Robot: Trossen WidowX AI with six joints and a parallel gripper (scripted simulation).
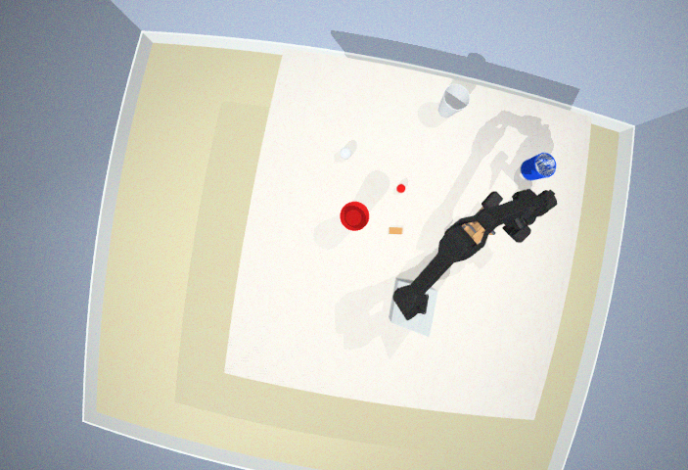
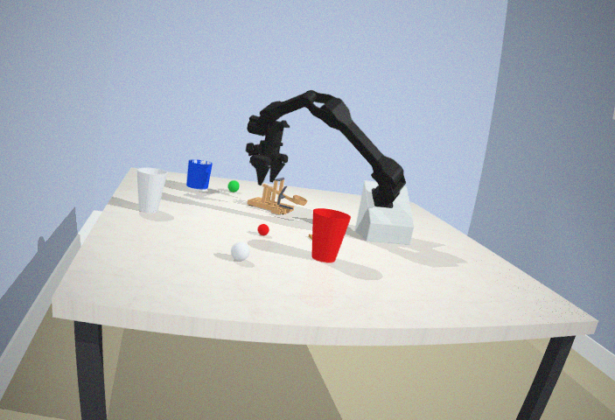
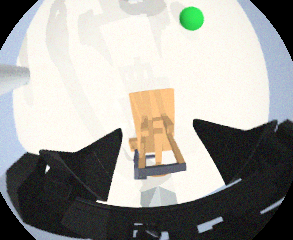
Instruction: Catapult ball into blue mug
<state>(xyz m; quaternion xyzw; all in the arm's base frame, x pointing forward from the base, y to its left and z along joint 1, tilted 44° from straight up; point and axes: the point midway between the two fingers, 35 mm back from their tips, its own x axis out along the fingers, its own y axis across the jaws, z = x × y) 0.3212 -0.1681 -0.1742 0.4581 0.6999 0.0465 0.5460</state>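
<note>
My gripper tip is 340 mm to the right of the red ball, 60 mm short of it and 60 mm above it. Also, from my gripper tip: catapult 60 mm to the left, 50 mm behind, 30 mm below; blue mug 220 mm ahead, 160 mm to the right, 50 mm below; green ball 170 mm to the right, 80 mm ahead, 60 mm below.
</note>
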